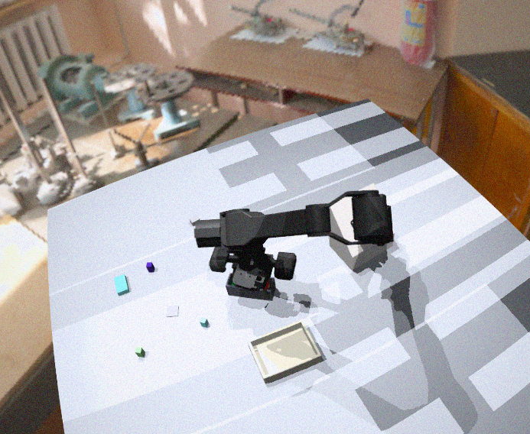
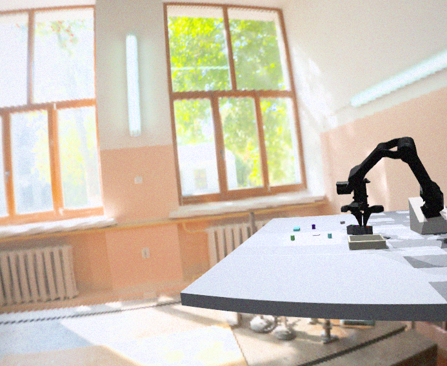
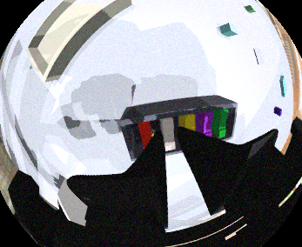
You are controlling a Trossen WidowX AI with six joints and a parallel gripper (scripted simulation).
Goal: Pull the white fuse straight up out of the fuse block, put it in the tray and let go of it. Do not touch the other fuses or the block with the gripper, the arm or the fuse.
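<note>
Right now the cream tray is 180 mm to the left of my gripper tip, 40 mm ahead of it and 30 mm below it. The rest, counted from my gripper tip: teal cube: 150 mm ahead, 20 mm below, 10 mm to the left; then white fuse: 10 mm below; then purple cube: 230 mm to the right, 200 mm ahead, 20 mm below.
</note>
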